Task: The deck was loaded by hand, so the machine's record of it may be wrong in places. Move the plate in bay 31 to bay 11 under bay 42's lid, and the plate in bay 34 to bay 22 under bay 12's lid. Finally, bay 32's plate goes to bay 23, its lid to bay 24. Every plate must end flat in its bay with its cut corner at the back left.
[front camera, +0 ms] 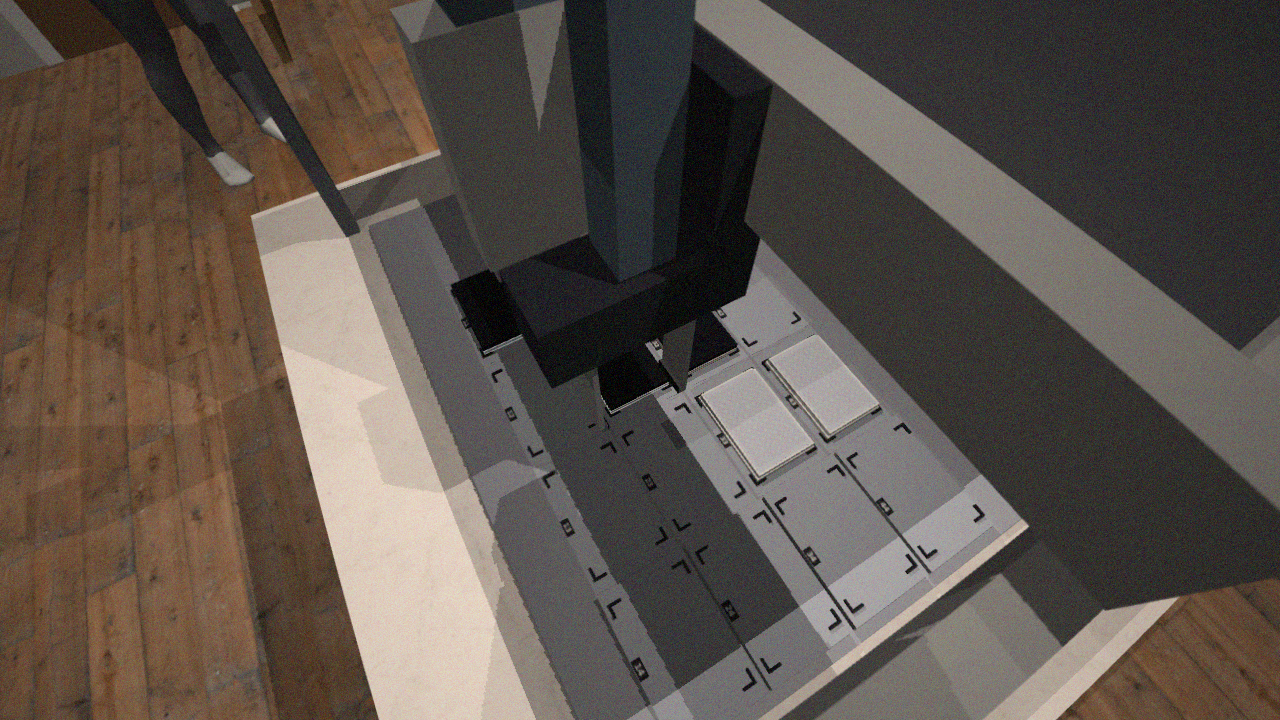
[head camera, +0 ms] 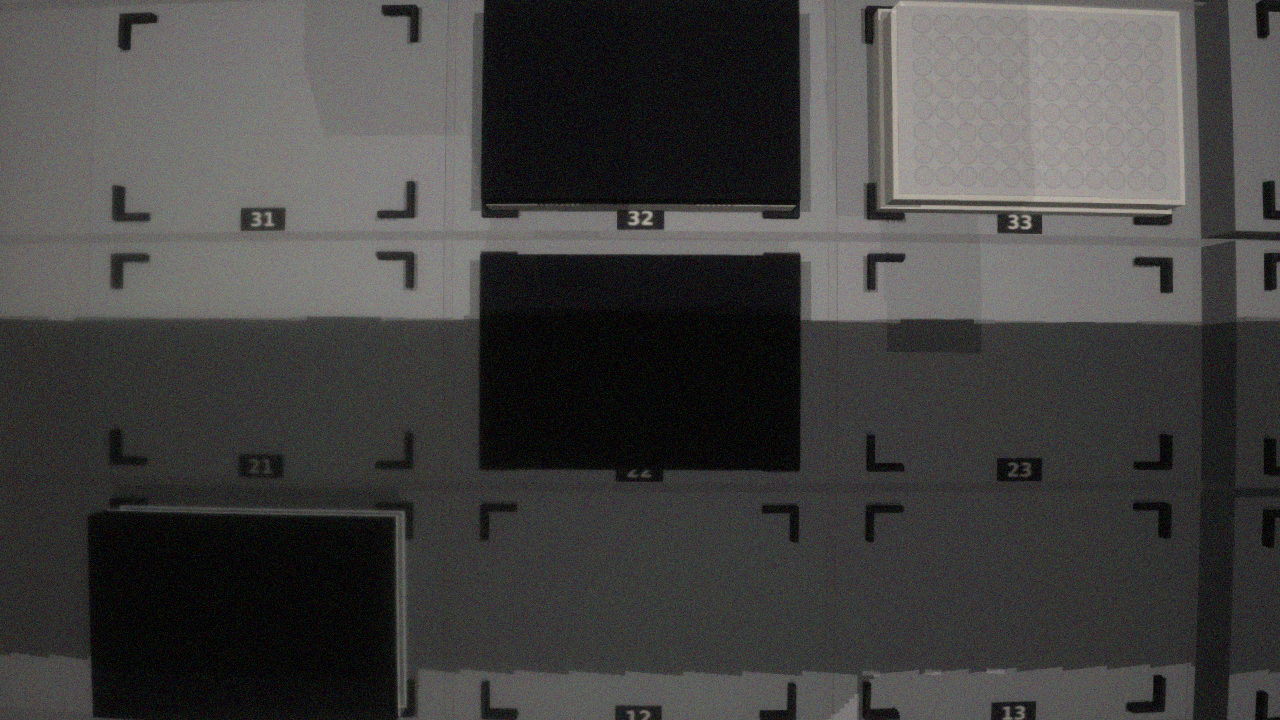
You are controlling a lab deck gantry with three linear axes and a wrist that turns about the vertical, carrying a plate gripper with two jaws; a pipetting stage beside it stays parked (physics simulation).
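Seen in the pictures: gripper, fingertip midpoint: point(front camera: 634, 396); robot's base, origin of the base link: point(front camera: 453, 291) point(head camera: 127, 695).
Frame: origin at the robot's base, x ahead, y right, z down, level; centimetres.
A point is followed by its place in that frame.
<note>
In bay 22, a black lid point(front camera: 633, 380) {x 27.1, y -15.1, z -1.7 cm} point(head camera: 640, 362) {x 22.8, y -15.0, z -1.6 cm} covers its plate and looks flat and square to the bay marks. A second black lid point(front camera: 487, 313) {x 7.7, y -2.8, z -1.6 cm} point(head camera: 243, 613) {x 6.7, y -4.7, z -1.6 cm} is on the plate in bay 11, whose pale edge point(head camera: 401, 608) {x 12.8, y -4.6, z -0.5 cm} shows at the right. A black-lidded plate point(front camera: 718, 344) {x 27.9, y -27.7, z -1.7 cm} point(head camera: 640, 102) {x 22.8, y -25.3, z -1.7 cm} stands in bay 32. Cut corners under the lids are hidden. Bays 31, 12, 23 and 21 show bare marks in the head view; bays 24, 34 and 42 show bare deck in the front view. My gripper point(front camera: 640, 408) {x 35.9, y -10.5, z -16.0 cm} is raised over the deck, jaws apart, with no plate or lid between them.
A white plate stack point(front camera: 756, 425) {x 40.0, y -25.1, z -1.5 cm} point(head camera: 1038, 107) {x 39.1, y -25.5, z -1.4 cm} stands in bay 33. Another white-topped plate point(front camera: 823, 385) {x 39.8, y -36.0, z -1.4 cm} stands behind it in bay 43. A large grey beam point(front camera: 984, 313) crosses the right side, and a pale rim point(front camera: 313, 358) {x 0.5, y 21.2, z 1.0 cm} borders the left.
</note>
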